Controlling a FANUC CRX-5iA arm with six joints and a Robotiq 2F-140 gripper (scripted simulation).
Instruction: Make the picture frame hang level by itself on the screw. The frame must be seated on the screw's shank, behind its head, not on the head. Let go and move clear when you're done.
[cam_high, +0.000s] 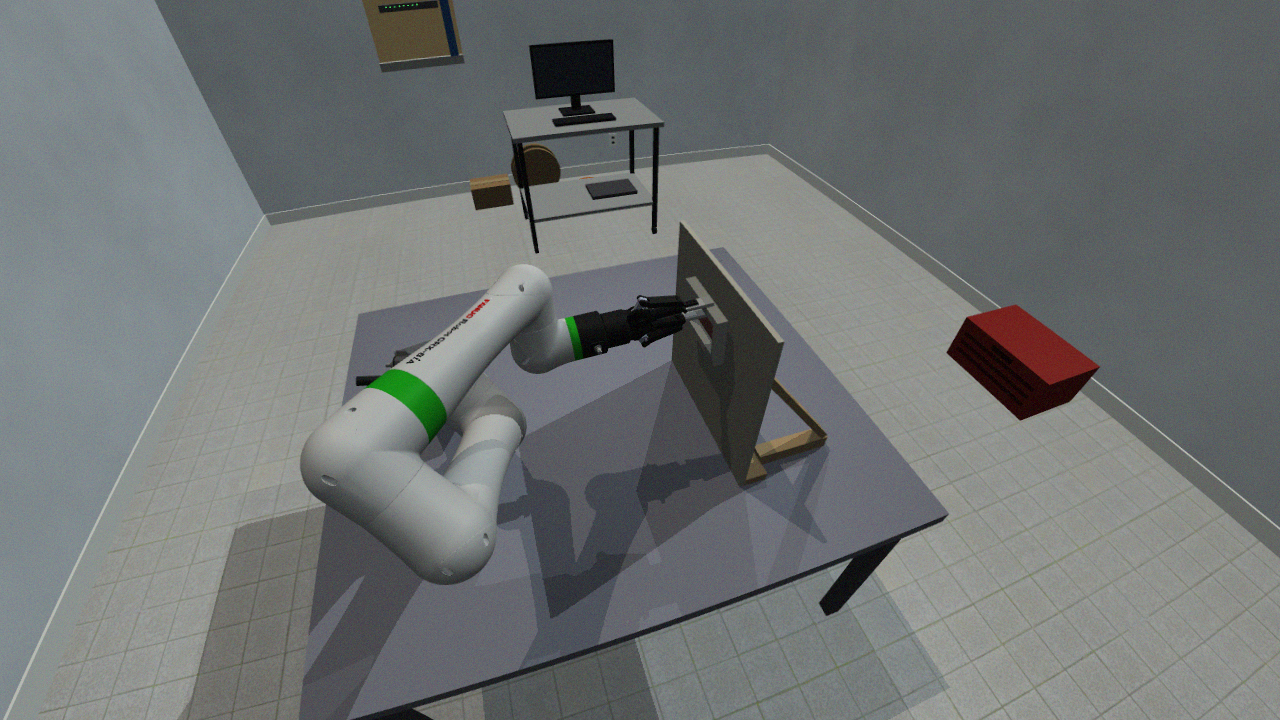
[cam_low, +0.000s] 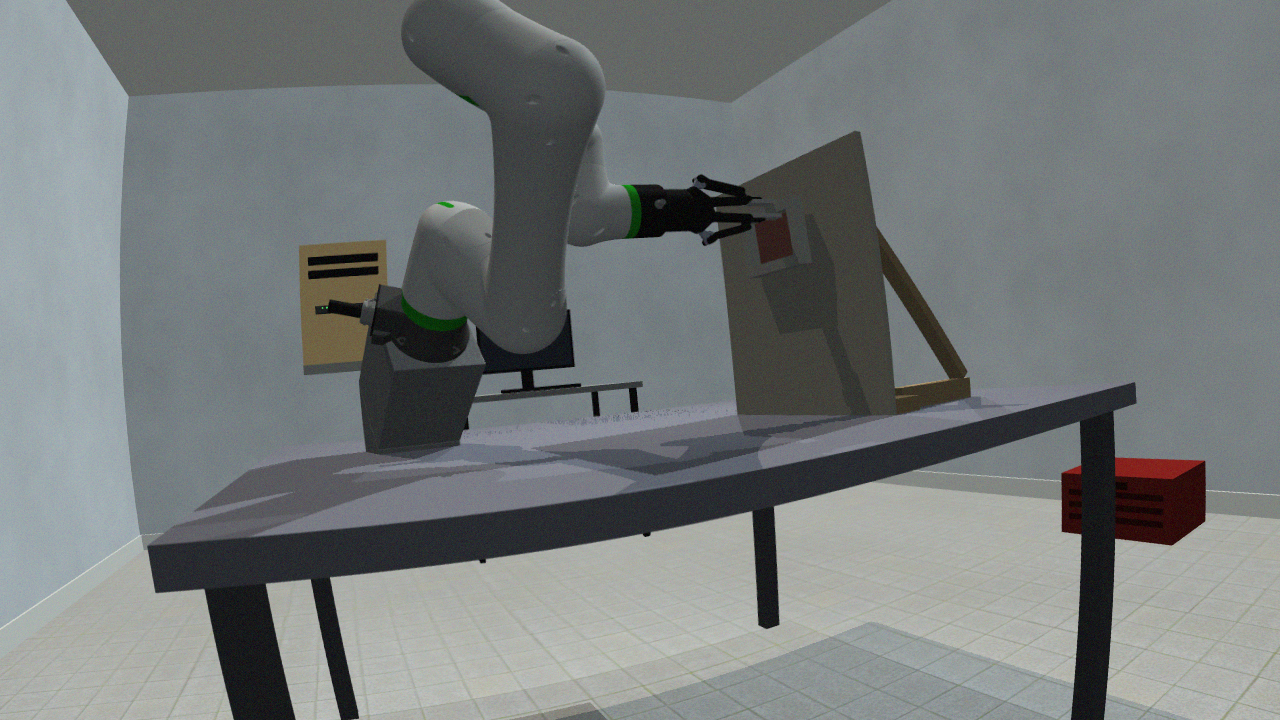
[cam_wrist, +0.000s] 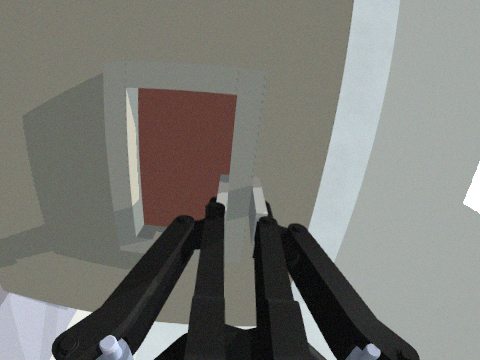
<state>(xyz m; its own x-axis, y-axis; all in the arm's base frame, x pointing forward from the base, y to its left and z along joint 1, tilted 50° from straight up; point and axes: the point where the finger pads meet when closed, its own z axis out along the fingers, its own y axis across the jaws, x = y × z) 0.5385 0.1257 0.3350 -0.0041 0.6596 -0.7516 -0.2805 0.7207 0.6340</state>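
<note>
My gripper is now 5 cm above the picture frame, 4 cm short of it and 2 cm to the right of it. Round my hand: upright tan board (15 cm below, 5 cm ahead).
</note>
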